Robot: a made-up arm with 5 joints.
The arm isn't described. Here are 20 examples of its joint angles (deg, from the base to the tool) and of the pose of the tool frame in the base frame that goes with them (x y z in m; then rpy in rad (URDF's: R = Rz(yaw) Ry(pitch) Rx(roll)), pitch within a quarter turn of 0, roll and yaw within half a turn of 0).
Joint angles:
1: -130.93 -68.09 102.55 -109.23 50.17
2: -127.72 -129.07 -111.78 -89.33 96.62
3: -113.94 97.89 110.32 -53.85 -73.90
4: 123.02 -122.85 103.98 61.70 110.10
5: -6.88 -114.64 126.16 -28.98 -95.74
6: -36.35 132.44 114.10 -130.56 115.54
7: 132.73 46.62 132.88 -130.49 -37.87
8: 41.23 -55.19 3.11 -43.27 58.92
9: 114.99 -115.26 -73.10 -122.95 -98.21
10: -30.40 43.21 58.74 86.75 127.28
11: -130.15 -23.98 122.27 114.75 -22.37
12: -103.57 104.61 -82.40 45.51 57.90
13: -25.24 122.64 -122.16 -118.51 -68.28
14: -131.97 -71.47 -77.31 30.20 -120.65
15: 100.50 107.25 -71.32 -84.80 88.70
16: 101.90 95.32 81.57 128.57 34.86
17: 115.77 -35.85 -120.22 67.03 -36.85
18: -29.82 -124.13 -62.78 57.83 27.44
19: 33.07 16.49 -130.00 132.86 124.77
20: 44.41 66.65 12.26 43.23 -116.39
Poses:
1: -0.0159 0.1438 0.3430 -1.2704 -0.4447 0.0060
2: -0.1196 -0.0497 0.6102 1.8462 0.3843 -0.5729
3: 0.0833 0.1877 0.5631 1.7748 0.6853 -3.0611
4: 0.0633 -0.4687 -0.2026 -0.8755 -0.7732 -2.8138
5: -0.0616 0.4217 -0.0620 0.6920 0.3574 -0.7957
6: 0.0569 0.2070 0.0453 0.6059 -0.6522 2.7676
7: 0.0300 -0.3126 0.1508 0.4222 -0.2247 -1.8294
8: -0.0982 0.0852 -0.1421 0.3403 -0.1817 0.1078
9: -0.1085 -0.2902 -0.0927 1.3169 -0.3907 0.4652
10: -0.1968 0.4552 0.0153 1.9180 -0.6258 -0.5159
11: 0.1789 0.1345 0.5838 -1.1184 0.3289 -1.7459
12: -0.0138 0.3299 0.2007 -1.9875 -0.8308 0.1475
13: 0.0407 0.4460 -0.0866 -0.7597 -0.0629 -2.6440
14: 0.1345 0.0766 0.3007 0.0142 -0.4111 -2.0426
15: 0.0621 -0.5496 -0.1739 -1.0881 0.1336 2.8892
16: -0.2273 -0.3693 -0.1467 -2.6083 0.6527 -0.1377
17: 0.1890 -0.3518 0.1097 0.3273 0.6164 2.5982
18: 0.0895 0.1940 -0.1007 -2.2389 0.0017 2.5632
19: 0.1259 -0.0547 -0.5372 -1.9507 -0.8778 -0.1903
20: -0.1250 -0.0356 -0.2203 -3.0186 0.1655 -0.3933
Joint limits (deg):
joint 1: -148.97..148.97
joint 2: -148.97..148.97
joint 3: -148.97..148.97
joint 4: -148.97..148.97
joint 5: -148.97..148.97
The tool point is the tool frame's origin. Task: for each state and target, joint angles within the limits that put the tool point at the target. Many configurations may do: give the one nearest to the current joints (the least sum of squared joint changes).
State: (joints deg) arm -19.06 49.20 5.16 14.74 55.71
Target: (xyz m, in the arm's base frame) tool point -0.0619 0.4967 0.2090
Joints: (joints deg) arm -41.76 38.03 56.54 47.00 45.88
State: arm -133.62 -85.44 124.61 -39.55 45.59
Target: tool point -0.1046 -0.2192 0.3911
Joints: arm -148.08 -71.53 125.33 -20.11 41.01
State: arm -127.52 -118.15 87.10 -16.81 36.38
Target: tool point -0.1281 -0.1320 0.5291
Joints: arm -138.65 -101.23 92.47 -11.06 24.39
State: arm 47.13 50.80 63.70 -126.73 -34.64
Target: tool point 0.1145 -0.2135 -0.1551
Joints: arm 69.69 30.02 79.52 -120.67 -35.39
